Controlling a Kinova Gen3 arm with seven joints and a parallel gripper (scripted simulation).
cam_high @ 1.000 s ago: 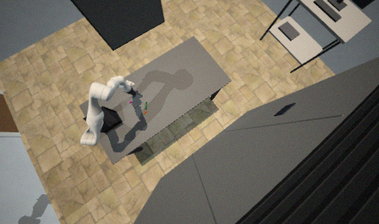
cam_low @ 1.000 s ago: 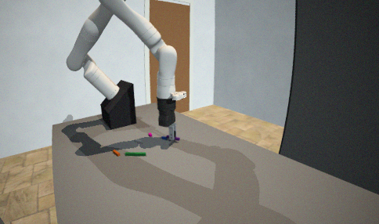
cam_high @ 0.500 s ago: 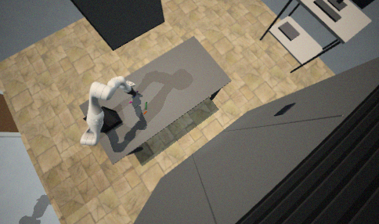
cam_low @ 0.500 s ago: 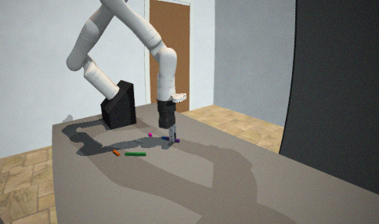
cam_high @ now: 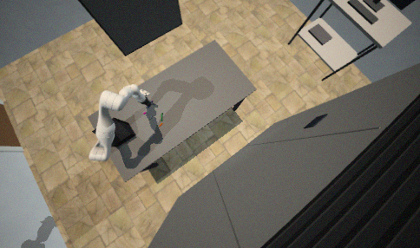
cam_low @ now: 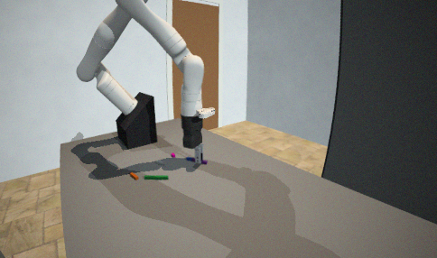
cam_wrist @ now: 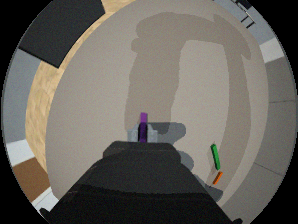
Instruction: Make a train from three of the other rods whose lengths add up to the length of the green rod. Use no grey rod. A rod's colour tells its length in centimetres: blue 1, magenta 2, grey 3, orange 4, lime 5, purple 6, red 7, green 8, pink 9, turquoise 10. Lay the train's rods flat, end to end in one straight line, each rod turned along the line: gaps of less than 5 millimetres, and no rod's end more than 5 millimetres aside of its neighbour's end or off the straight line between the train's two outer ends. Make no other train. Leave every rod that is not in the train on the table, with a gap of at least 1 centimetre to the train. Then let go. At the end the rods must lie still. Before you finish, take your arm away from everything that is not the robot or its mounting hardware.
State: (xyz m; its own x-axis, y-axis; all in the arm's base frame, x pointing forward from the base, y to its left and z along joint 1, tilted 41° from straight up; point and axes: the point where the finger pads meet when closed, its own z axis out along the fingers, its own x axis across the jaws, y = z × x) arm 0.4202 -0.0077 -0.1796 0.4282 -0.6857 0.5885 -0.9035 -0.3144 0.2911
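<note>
My hand is 1 cm above the purple rod. Also, from my hand: magenta rod: 10 cm behind, 5 cm to the right, 2 cm below; then green rod: 1 cm ahead, 18 cm to the right, 2 cm below; then grey rod: 8 cm behind, 13 cm to the right, 2 cm below.
</note>
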